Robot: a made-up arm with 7 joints.
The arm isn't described. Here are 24 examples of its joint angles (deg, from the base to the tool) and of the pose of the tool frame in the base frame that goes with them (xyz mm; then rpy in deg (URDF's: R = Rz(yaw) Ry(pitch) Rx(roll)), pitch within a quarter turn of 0, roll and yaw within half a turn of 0).
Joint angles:
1: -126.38 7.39 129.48 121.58 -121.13 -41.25 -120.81
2: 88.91 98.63 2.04 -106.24 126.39 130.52 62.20
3: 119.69 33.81 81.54 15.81 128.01 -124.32 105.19
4: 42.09 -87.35 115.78 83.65 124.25 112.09 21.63
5: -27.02 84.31 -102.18 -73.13 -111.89 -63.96 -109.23
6: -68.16 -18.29 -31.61 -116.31 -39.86 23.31 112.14
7: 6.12 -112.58 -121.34 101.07 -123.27 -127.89 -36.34
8: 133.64 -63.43 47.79 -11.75 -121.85 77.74 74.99
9: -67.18 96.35 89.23 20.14 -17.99 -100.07 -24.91
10: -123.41 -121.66 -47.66 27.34 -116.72 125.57 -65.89
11: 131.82 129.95 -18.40 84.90 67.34 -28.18 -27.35
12: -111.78 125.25 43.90 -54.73 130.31 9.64 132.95
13: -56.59 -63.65 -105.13 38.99 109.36 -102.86 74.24
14: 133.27 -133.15 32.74 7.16 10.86 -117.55 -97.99
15: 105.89 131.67 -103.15 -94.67 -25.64 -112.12 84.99
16: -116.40 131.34 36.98 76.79 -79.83 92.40 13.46
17: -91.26 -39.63 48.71 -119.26 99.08 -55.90 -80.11
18: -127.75 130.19 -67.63 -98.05 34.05 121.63 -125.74
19: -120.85 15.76 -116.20 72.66 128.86 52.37 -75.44
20: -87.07 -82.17 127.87 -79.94 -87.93 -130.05 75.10
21: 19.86 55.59 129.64 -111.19 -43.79 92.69 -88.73
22: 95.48 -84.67 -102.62 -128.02 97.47 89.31 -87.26
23: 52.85 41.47 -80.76 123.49 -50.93 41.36 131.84
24: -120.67 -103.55 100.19 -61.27 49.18 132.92 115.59
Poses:
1: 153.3 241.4 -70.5 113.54 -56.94 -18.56
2: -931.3 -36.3 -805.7 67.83 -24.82 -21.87
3: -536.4 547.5 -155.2 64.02 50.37 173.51
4: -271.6 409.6 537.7 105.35 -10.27 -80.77
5: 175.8 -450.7 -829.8 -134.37 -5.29 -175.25
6: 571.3 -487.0 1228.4 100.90 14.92 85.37
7: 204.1 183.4 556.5 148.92 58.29 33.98
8: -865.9 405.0 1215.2 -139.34 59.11 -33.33
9: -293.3 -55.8 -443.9 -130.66 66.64 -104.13
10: -514.7 232.2 1124.5 113.06 62.69 65.12
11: -119.6 -117.8 -195.8 -135.45 -58.29 -151.93
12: -392.6 456.1 -819.9 -44.81 26.11 -85.93
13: 401.7 134.7 605.6 -132.72 -61.79 28.05
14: -178.5 -273.8 916.8 -144.47 -29.71 -16.21
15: 252.8 192.9 -892.9 -95.09 -17.25 45.05
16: -438.5 -270.6 269.1 111.25 18.04 63.50
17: 737.9 496.9 785.0 -155.93 -37.28 121.45
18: 434.8 -286.6 -1015.4 -168.10 -37.41 162.55
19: 607.4 753.3 549.3 74.99 23.86 -124.46
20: 642.6 6.9 821.9 -159.27 -45.12 44.61
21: 552.4 -316.0 -718.7 70.68 -1.34 -153.23
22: -6.1 753.7 577.6 11.57 -39.66 -87.25
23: -43.6 -381.1 412.8 59.28 10.71 -151.67
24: -64.9 286.2 1569.6 96.16 64.23 -103.95
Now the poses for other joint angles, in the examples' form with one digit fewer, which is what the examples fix.
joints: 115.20 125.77 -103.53 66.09 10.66 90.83 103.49
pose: -623 -468 -508 47.9 -27.4 68.1
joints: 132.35 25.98 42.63 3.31 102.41 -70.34 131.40
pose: -678 483 -255 71.0 37.8 114.4
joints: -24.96 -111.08 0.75 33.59 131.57 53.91 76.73
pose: 203 24 1195 175.7 62.4 -122.3
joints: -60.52 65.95 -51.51 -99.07 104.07 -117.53 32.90
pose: 666 -637 -761 -113.9 -50.5 -91.3
